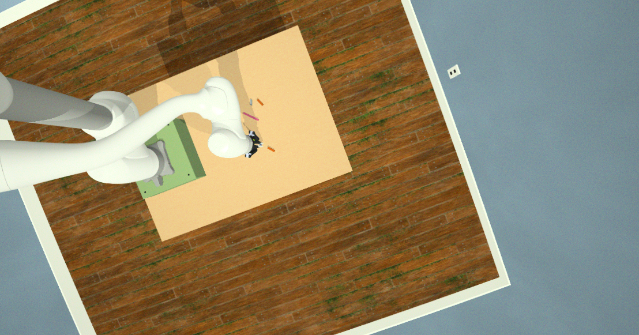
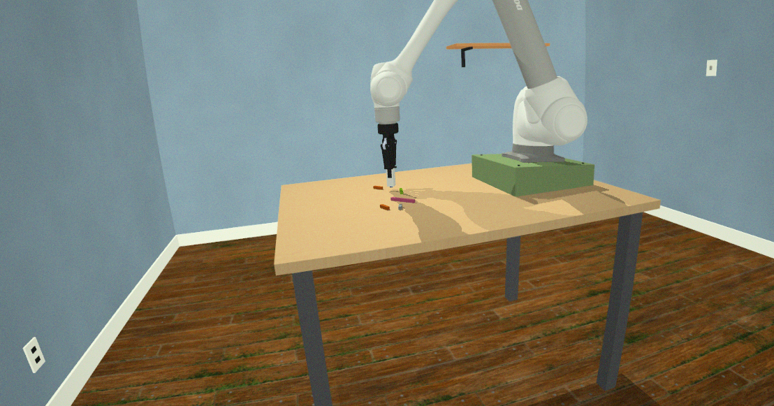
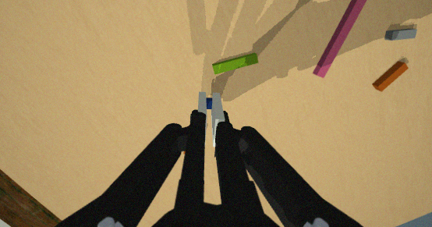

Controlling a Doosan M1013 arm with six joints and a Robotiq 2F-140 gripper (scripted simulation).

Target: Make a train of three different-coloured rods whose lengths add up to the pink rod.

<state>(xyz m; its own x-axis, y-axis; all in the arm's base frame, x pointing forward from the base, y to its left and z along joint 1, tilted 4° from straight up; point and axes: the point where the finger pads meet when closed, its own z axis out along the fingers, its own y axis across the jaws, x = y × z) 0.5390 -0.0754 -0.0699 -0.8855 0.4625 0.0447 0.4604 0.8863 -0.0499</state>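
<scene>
Now: the blue rod 30 mm below my hand. Also, from my hand: lime rod: 40 mm to the left, 40 mm below, 30 mm behind; then grey rod: 240 mm to the left, 40 mm below, 20 mm ahead; then pink rod: 160 mm to the left, 40 mm below, 10 mm behind.
</scene>
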